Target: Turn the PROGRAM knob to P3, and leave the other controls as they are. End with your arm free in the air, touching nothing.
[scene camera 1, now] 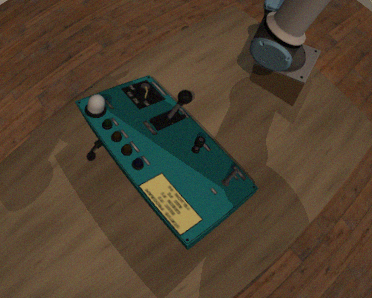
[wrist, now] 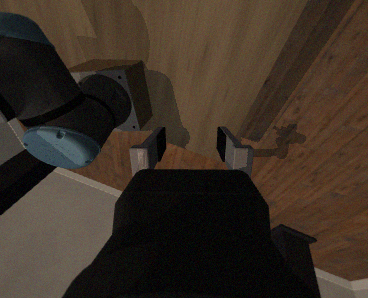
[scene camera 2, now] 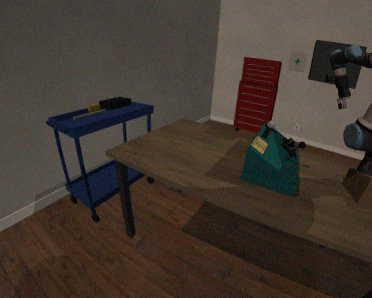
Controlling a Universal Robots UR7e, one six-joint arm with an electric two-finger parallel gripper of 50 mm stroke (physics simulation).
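Places are measured from the arm's base along level axes (x ahead, y left, z up), in millimetres.
Pixels of known places: gripper, fingertip midpoint: (wrist: 191, 137) (scene camera 2: 342, 108); arm's base at its link origin: (wrist: 105, 101).
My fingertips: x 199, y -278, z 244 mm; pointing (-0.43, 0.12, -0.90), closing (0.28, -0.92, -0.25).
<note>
Ahead of a thing's pixels: the offset from my fingertips to its middle. "pt": to the spot under its first point.
The teal control panel {307 mm ahead, 303 mm left, 282 mm down} (scene camera 1: 167, 150) (scene camera 2: 267, 167) stands on the table. Its PROGRAM knob {249 mm ahead, 119 mm left, 257 mm down} (scene camera 1: 145, 89) sits on a black plate near the panel's top corner in scene camera 1. The knob's yellow pointer line runs toward the bottom of that view, but the P labels are too blurred to read. In scene camera 2 the knob cannot be made out. My gripper (scene camera 2: 342, 105) (wrist: 191, 137) is open and empty. It hangs in the air above the table, apart from the panel. The panel does not show in the wrist view.
The panel also bears a white dome {pt 400 mm ahead, 136 mm left, 166 mm down} (scene camera 1: 96, 104), a lever with a black ball {184 mm ahead, 235 mm left, 221 mm down} (scene camera 1: 185, 97), several coloured buttons, a small black-knobbed control {236 mm ahead, 359 mm left, 261 mm down} (scene camera 1: 199, 143) and a toggle {217 mm ahead, 478 mm left, 255 mm down} (scene camera 1: 232, 175). A black-ended handle {pt 494 mm ahead, 154 mm left, 362 mm down} (scene camera 1: 91, 156) juts from its side. A blue cart (scene camera 2: 102, 119) and red cabinet (scene camera 2: 256, 95) stand beyond the table.
</note>
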